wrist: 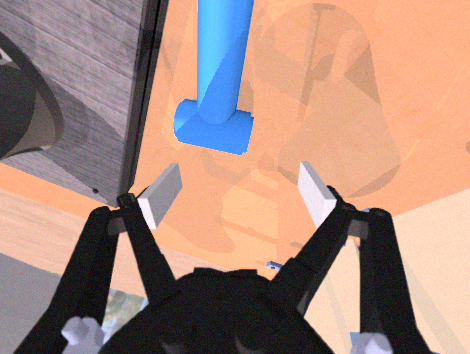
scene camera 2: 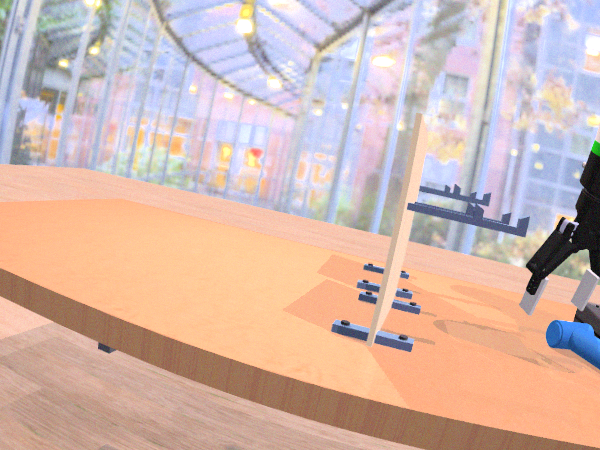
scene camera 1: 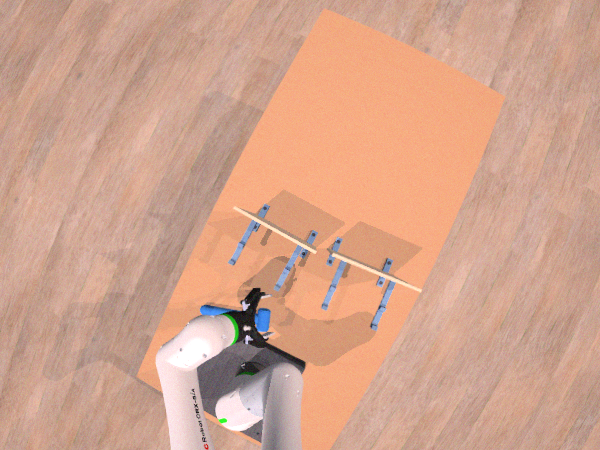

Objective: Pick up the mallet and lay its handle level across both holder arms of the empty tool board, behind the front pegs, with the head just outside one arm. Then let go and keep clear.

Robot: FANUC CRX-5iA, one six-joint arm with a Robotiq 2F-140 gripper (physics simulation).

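Frame: origin at the arm's base, x left, y ahead, z down, level; millimetres.
Where they show: gripper, fingertip midpoint: [wrist: 238, 174] [scene camera 2: 552, 308] [scene camera 1: 269, 314].
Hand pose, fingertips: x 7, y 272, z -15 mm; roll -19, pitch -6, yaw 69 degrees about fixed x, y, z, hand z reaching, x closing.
Observation:
After its pixels a point has its place.
The blue mallet [scene camera 1: 263, 320] @(x 25, y 238, z 0 mm) [scene camera 2: 565, 334] @(x 55, y 259, z 16 mm) [wrist: 215, 132] @(x 38, y 235, z 1 mm) lies on the orange table top beside the dark base plate. In scene view 1 its handle runs left, partly hidden by the arm. My gripper [scene camera 1: 267, 315] @(x 7, y 272, z -15 mm) [scene camera 2: 560, 295] @(x 7, y 272, z -15 mm) [wrist: 238, 174] @(x 7, y 272, z -15 mm) is open and empty, above the table near the mallet head. In the wrist view the head is beyond the fingertips, not between them. Two upright boards, a left one [scene camera 1: 275, 229] @(x 43, y 574, z -248 mm) and a right one [scene camera 1: 377, 272] @(x -253, y 540, z -278 mm), each carry two blue holder arms; no tool shows on either. In scene view 2 the arms [scene camera 2: 465, 217] @(x 152, y 512, z -136 mm) have upright pegs.
The dark base plate [scene camera 1: 220, 360] @(x 141, y 30, z 8 mm) [wrist: 75, 65] @(x 54, y 103, z 2 mm) is close beside the mallet. The boards stand on blue feet [scene camera 2: 392, 341] @(x 162, y 570, z 39 mm) beyond the mallet, their arms reaching toward the robot's side. The orange table top [scene camera 1: 390, 125] @(x -234, y 1077, z 48 mm) [scene camera 2: 150, 260] @(x -10, y 967, z 47 mm) extends behind the boards.

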